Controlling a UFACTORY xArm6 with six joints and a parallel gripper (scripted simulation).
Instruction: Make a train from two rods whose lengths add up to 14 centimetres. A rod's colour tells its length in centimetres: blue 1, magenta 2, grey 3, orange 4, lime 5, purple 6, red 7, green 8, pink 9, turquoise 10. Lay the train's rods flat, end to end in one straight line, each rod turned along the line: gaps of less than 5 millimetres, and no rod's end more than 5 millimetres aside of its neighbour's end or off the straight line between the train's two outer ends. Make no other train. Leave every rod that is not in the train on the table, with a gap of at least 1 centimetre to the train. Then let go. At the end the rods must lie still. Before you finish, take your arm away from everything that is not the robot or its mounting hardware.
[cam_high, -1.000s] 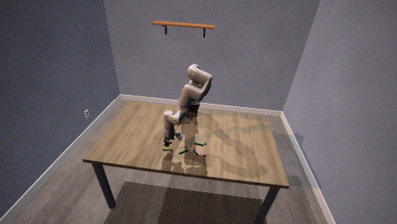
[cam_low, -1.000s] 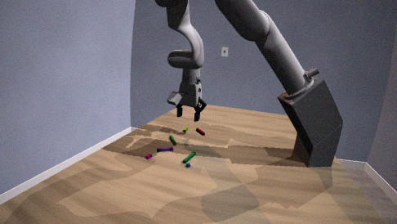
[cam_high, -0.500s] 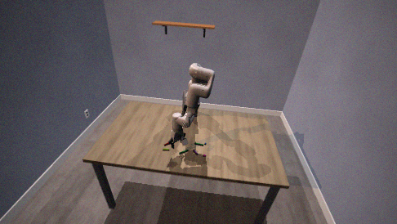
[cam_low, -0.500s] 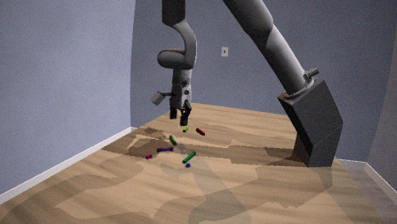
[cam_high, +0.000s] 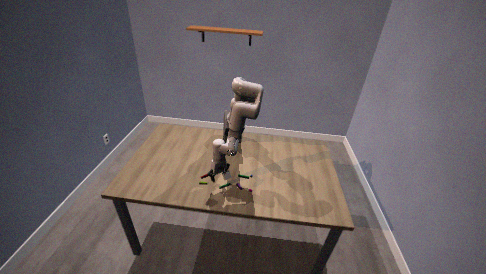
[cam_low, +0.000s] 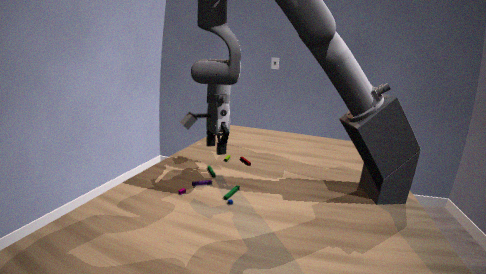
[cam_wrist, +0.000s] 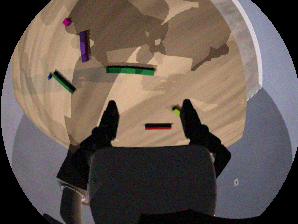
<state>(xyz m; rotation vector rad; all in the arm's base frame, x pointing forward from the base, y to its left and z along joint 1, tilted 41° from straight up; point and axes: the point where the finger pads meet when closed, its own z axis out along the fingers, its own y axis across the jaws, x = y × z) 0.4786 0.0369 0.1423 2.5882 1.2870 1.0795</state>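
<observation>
My gripper is now 130 mm to the right of the purple rod, 70 mm above it and 50 mm past it. From my hand the other things lie so: magenta rod: 210 mm to the left, 70 mm below, 40 mm behind; then lime rod: 110 mm to the right, 70 mm below, 20 mm ahead; then red rod: 130 mm to the right, 70 mm below, 50 mm behind.
</observation>
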